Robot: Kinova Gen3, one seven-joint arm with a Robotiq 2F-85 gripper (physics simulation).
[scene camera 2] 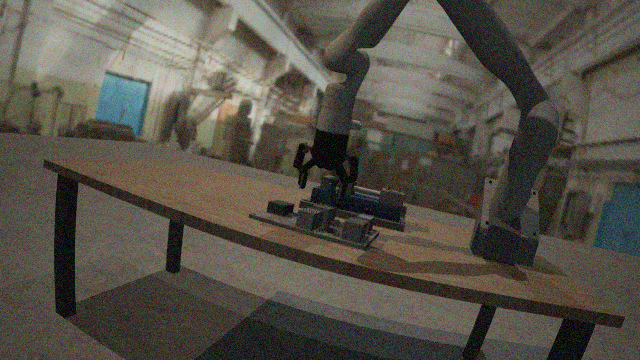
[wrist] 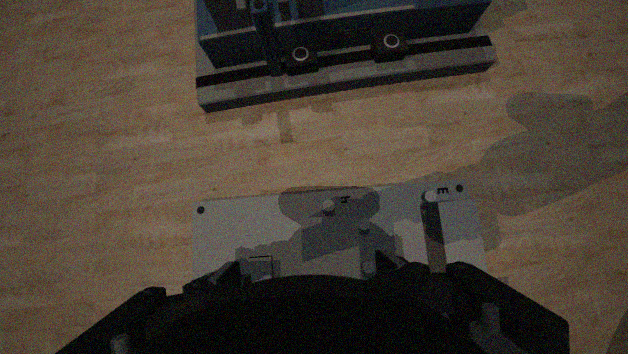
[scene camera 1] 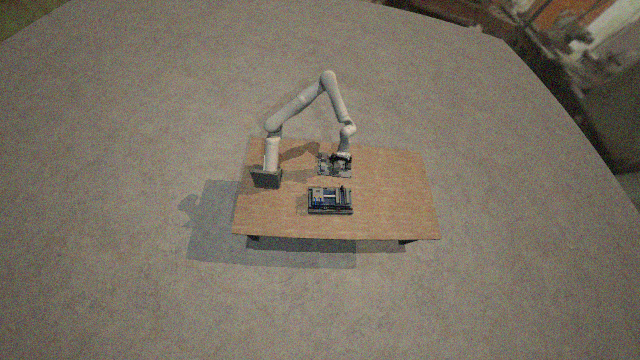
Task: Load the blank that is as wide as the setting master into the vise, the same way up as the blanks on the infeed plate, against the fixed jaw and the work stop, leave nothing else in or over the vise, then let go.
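Seen in the pictures: gripper, fingertip midpoint: point(scene camera 2: 320, 193) point(wrist: 308, 271) point(scene camera 1: 339, 165); arm's base at its link origin: point(scene camera 2: 504, 206) point(scene camera 1: 270, 169).
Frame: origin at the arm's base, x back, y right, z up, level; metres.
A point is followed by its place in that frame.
My gripper point(scene camera 1: 341, 158) @(x -0.478, y -0.079, z -0.061 m) point(scene camera 2: 323, 189) @(x -0.478, y -0.079, z -0.061 m) point(wrist: 308, 271) @(x -0.478, y -0.079, z -0.061 m) is open and empty, pointing down low over the infeed plate point(scene camera 2: 320, 235) @(x -0.438, y -0.216, z -0.126 m) point(wrist: 225, 225) @(x -0.548, y -0.035, z -0.124 m). A grey block point(wrist: 330, 265) @(x -0.464, y -0.082, z -0.088 m) on the plate lies below and between the fingers in the wrist view, partly hidden by the gripper. In scene camera 2, a dark block point(scene camera 2: 280, 207) @(x -0.551, y -0.134, z -0.105 m) stands at the plate's left end, a grey block point(scene camera 2: 309, 219) @(x -0.468, y -0.205, z -0.102 m) near its middle and another point(scene camera 2: 356, 227) @(x -0.373, y -0.204, z -0.096 m) at its right. I cannot tell which is the setting master. The blue vise point(scene camera 1: 330, 200) @(x -0.393, y 0.188, z -0.072 m) point(scene camera 2: 370, 212) @(x -0.358, y 0.086, z -0.102 m) point(wrist: 340, 30) @(x -0.412, y 0.110, z -0.086 m) stands beside the plate; its jaws are mostly out of the wrist view.
Pale pegs point(wrist: 328, 205) @(x -0.454, y -0.037, z -0.116 m) point(wrist: 430, 196) @(x -0.365, y -0.048, z -0.116 m) stand on the plate. A dark upright arm point(wrist: 267, 37) @(x -0.475, y 0.093, z -0.059 m) and two round-topped clamps point(wrist: 300, 54) @(x -0.451, y 0.099, z -0.094 m) point(wrist: 391, 41) @(x -0.366, y 0.095, z -0.094 m) are at the vise's near side. The robot's base point(scene camera 1: 266, 177) @(x 0.019, y 0.062, z 0.012 m) point(scene camera 2: 505, 242) @(x 0.009, y -0.058, z -0.084 m) stands on the wooden table point(scene camera 1: 390, 200) @(x -0.856, y 0.174, z -0.132 m) point(scene camera 2: 175, 190) @(x -0.833, y -0.142, z -0.132 m).
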